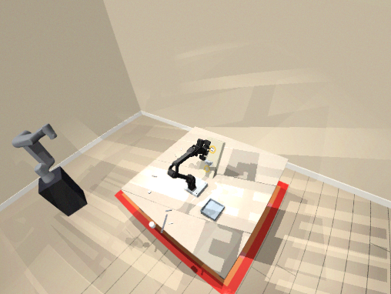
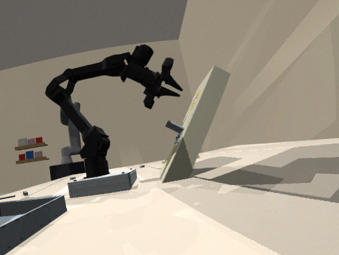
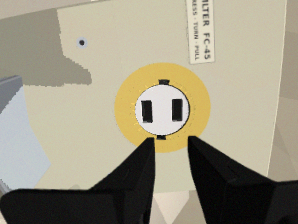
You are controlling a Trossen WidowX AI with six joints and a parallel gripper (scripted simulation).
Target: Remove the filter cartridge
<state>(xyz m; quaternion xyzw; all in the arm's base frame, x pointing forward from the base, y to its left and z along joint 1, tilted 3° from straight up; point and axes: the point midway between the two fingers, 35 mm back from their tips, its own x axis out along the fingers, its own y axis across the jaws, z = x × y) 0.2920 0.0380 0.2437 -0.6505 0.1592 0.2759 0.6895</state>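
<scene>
Now: the round filter cartridge 6 cm ahead of my gripper tip, 4 cm below it and 1 cm to the left of it. From my gripper tip the other things lie so: service panel: 12 cm below, 1 cm ahead; then grey ledge: 13 cm below, 4 cm behind, 1 cm to the right; then tray: 34 cm to the right, 33 cm behind, 26 cm below.
</scene>
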